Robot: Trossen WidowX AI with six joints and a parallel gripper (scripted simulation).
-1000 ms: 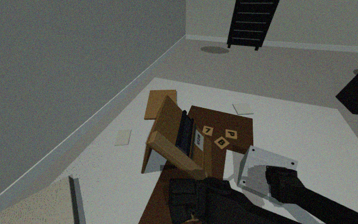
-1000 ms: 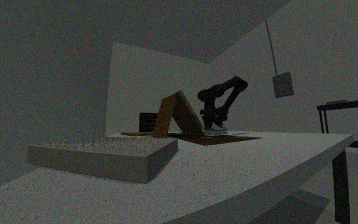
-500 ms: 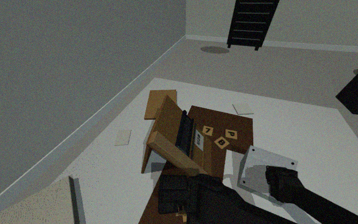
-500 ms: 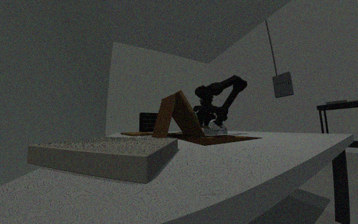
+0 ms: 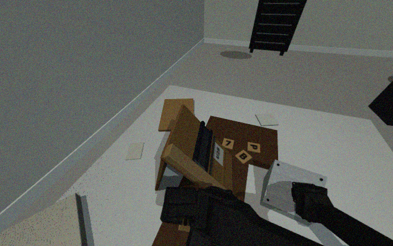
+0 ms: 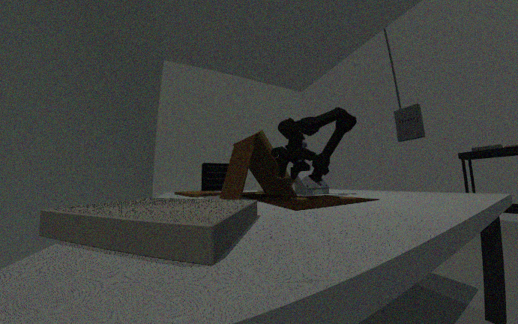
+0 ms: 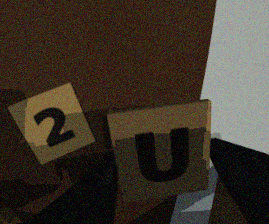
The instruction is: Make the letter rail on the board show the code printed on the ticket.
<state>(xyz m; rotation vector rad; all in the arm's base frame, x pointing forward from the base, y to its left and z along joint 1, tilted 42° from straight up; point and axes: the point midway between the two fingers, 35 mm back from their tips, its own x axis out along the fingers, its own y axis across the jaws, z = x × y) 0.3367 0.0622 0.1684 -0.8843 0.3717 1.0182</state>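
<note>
My gripper tip is 60 mm past the white ticket, 260 mm to the left of it and 10 mm below it. Round my gripper tip: brown mat 160 mm behind, 180 mm to the right, 80 mm below; then flat tan panel 220 mm ahead, 570 mm to the right, 70 mm below.
</note>
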